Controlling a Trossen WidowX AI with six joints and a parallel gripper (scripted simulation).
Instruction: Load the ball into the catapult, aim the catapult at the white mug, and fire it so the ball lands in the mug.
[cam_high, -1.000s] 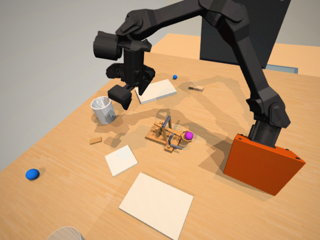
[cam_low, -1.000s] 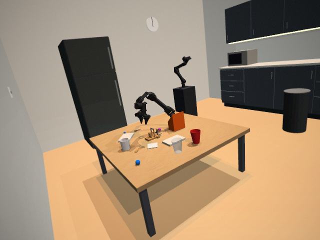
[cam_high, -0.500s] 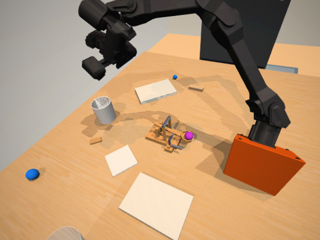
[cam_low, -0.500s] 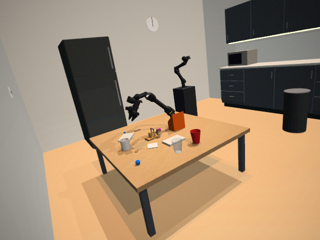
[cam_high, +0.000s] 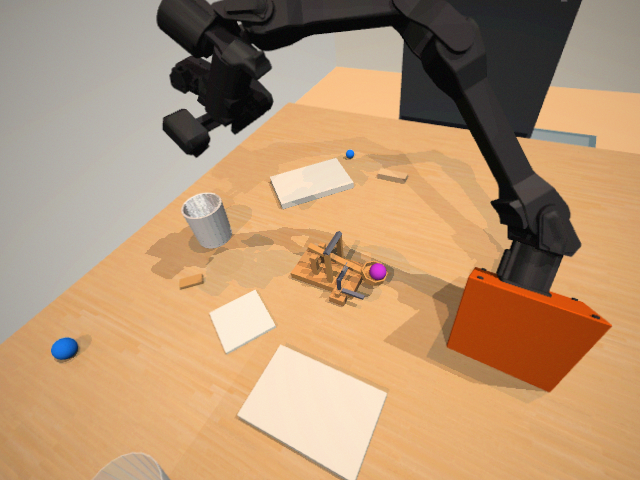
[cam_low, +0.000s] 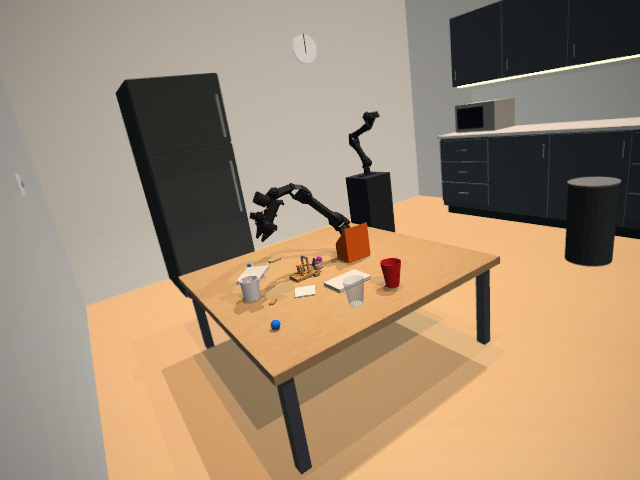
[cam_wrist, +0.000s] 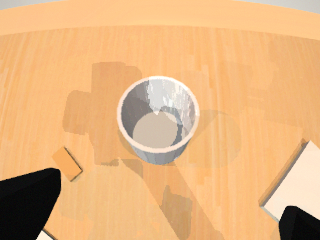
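The purple ball lies 32 cm behind my gripper tip, 21 cm below it and 1 cm to the left of it. Round my gripper tip: wooden catapult 25 cm behind, 22 cm below, 3 cm to the left; white mug 24 cm below, 10 cm ahead, 1 cm to the left; clear cup 47 cm to the left, 24 cm below, 19 cm behind.
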